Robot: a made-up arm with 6 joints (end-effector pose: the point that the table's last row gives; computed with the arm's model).
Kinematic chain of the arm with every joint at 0, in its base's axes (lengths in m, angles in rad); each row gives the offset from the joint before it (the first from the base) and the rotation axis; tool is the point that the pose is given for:
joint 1: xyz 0 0 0.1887 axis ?
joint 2: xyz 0 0.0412 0 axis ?
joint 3: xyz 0 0 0.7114 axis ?
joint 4: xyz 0 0 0.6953 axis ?
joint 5: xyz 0 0 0 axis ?
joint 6: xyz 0 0 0.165 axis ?
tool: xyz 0 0 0
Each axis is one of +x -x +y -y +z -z.
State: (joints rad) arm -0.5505 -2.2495 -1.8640 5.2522 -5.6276 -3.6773
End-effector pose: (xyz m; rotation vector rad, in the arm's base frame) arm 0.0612 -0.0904 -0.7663 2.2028 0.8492 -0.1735
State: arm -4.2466 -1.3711 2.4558 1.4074 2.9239 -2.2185
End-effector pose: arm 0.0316 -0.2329 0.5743 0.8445 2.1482 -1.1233
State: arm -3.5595 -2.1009 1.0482 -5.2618 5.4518 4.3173
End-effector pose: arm 1.2556 -0.4889 0.1731 1.4417 1.2085 1.7044
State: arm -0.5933 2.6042 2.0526 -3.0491 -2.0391 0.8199
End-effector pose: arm -0.1881 0.1929 -0.3105 -0.5463 0.2927 -2.8780
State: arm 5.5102 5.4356 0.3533 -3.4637 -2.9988 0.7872
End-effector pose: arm -0.5248 0.5591 1.1384 -1.7117 2.3783 -0.9523
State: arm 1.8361 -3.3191 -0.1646 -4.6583 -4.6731 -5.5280
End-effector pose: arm -0.2944 0.2984 -1.1574 -0.1424 -1.5308 0.5115
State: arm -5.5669 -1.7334 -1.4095 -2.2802 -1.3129 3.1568
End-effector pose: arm -0.7137 -0.4062 -0.6640 -0.1459 -1.8247 -0.0924
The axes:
joint 1: +z
joint 2: +y
joint 3: +y
joint 4: +z
joint 5: +y
joint 6: +z

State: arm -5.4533 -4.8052 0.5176 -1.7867 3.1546 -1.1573
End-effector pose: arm 0.7722 0.9083 0.0357 0.1124 -1.2402 1.2767
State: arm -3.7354 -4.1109 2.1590 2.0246 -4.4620 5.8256
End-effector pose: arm -0.1077 -0.1503 -0.5223 -0.0493 -1.9566 0.7889
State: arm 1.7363 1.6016 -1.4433 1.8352 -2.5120 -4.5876
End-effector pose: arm -0.0840 0.8221 0.7177 -2.1701 1.5105 -0.5650
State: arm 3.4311 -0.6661 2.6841 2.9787 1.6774 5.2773
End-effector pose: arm -0.2121 -0.1339 0.6009 0.3368 -0.1793 -0.6631
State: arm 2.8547 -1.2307 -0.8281 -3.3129 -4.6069 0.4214
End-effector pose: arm 1.1253 -0.4041 -0.0347 -0.8429 -2.4051 0.2765
